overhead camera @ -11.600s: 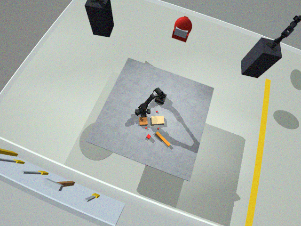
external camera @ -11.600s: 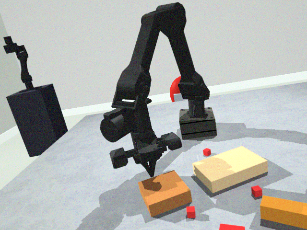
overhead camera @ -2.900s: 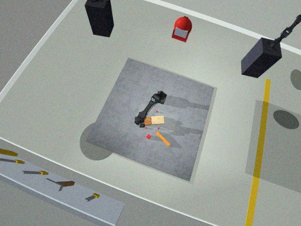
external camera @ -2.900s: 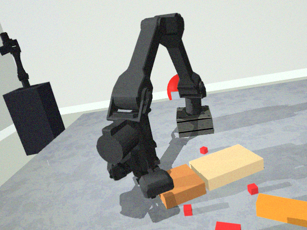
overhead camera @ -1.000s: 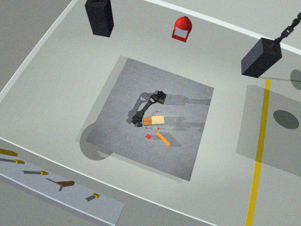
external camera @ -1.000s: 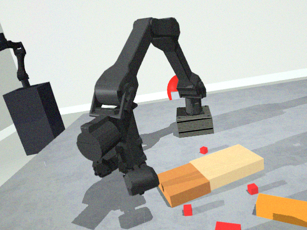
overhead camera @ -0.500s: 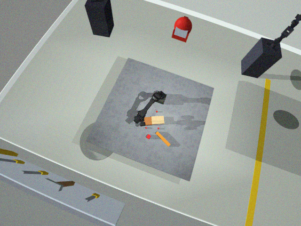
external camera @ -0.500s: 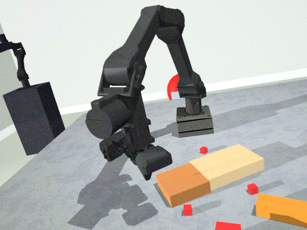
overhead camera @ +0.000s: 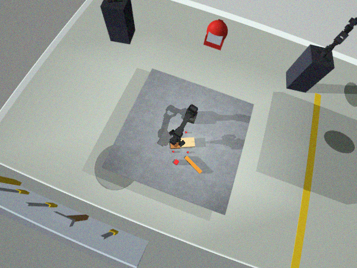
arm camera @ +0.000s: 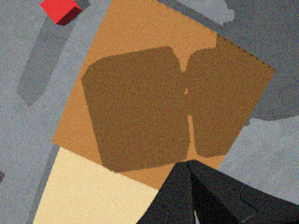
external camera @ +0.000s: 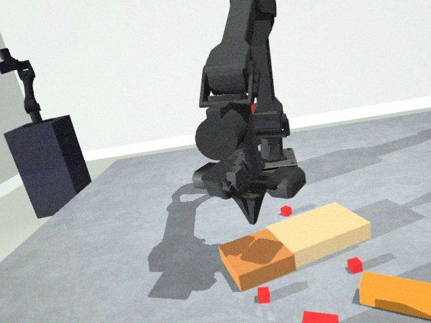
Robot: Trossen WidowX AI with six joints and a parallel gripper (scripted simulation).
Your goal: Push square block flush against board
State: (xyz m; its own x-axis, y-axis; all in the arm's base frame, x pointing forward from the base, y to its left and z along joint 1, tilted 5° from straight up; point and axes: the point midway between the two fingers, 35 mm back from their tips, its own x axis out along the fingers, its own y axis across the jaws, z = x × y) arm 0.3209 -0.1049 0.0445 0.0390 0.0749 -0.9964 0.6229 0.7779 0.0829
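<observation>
Right now my gripper tip is 6 cm above the square orange block, 2 cm short of it and 1 cm to the left of it. From my gripper tip the other things lie so: pale tan board: 11 cm to the left, 6 cm below, 2 cm behind; long orange bar: 21 cm to the left, 20 cm ahead, 6 cm below.
</observation>
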